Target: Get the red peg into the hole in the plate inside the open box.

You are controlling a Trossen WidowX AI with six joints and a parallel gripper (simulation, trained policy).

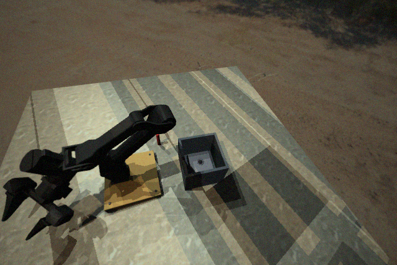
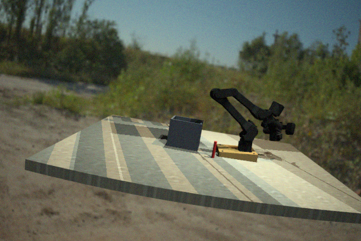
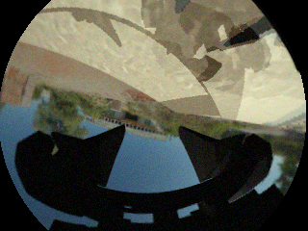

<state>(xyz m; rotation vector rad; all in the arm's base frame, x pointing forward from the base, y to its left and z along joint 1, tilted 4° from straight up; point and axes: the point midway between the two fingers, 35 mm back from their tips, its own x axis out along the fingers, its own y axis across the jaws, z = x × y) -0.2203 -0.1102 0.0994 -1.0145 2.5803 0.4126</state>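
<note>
The red peg is 41 cm ahead of my gripper tip, 25 cm to the left of it and 10 cm below it. Round my gripper tip: grey plate 56 cm ahead, 9 cm to the left, 9 cm below.
</note>
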